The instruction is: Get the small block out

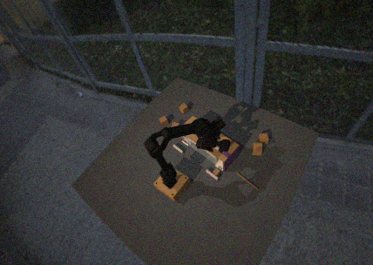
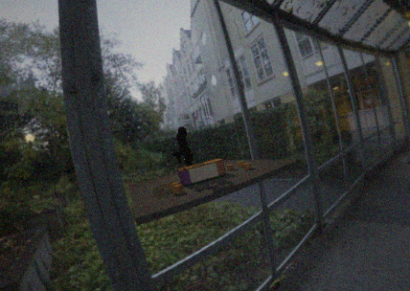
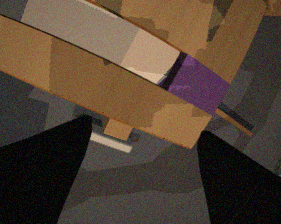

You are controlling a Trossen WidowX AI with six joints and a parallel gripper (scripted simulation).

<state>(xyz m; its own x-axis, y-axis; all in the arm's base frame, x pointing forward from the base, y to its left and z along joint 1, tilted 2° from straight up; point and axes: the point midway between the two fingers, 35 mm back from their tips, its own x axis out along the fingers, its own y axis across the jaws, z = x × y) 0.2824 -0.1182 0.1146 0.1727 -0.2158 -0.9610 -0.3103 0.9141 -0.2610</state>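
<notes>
The orange-brown block lies 140 mm below my gripper tip, 50 mm behind it and 30 mm to the right of it. Also, from my gripper tip: thin orange stick: 210 mm to the right, 160 mm below, 10 mm ahead; box: 130 mm to the left, 100 mm below, 30 mm ahead.
</notes>
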